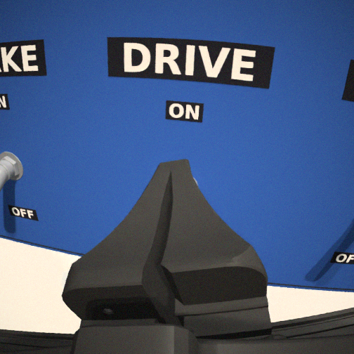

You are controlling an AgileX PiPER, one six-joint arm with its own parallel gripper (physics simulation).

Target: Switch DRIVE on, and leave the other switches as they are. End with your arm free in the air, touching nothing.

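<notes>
The DRIVE label [190, 62] is at the top middle of the blue panel, with its ON label [184, 111] below it. My gripper [176, 177] is shut, its fingertips together in front of the panel below the ON label. It covers nearly all of the DRIVE switch; a small sliver of the switch's base [195, 181] shows at the right edge of the fingers. The lever and its OFF label are hidden, so its position and any contact with the fingers cannot be told.
At the left edge the BRAKE switch [9, 167] shows in part, its lever pointing out and down, above its OFF label [23, 213]. At the right, a slanting shadow [332, 250] lies beside another OFF label [345, 258]. The panel's lower edge runs behind the gripper.
</notes>
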